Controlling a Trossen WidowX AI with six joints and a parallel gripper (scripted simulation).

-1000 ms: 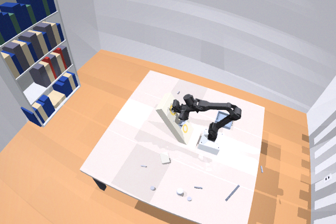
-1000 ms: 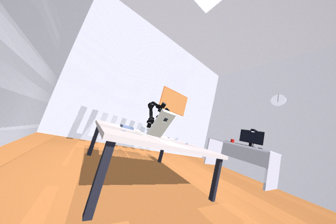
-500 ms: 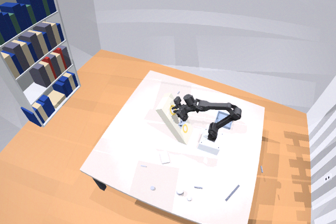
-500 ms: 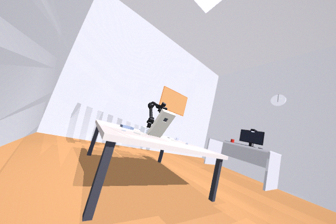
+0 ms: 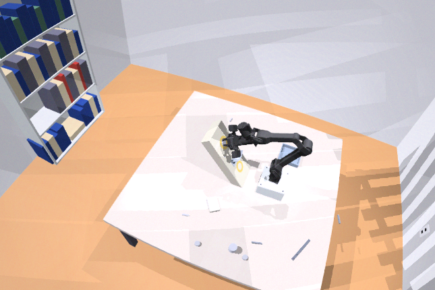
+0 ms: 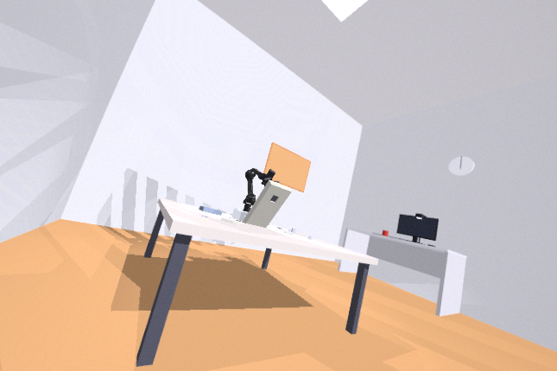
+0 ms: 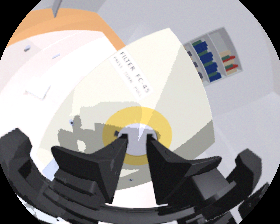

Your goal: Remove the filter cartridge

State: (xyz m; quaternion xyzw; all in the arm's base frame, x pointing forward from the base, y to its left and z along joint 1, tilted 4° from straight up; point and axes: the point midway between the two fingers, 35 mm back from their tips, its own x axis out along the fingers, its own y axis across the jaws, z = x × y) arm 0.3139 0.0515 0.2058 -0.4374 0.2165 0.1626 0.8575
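Right now my gripper tip is 1 cm short of the round filter cartridge and 1 cm above it. The rest, counted from my gripper tip: blue-grey tray 37 cm behind, 34 cm to the right, 24 cm below; service panel 8 cm below, 4 cm behind, 1 cm to the right.
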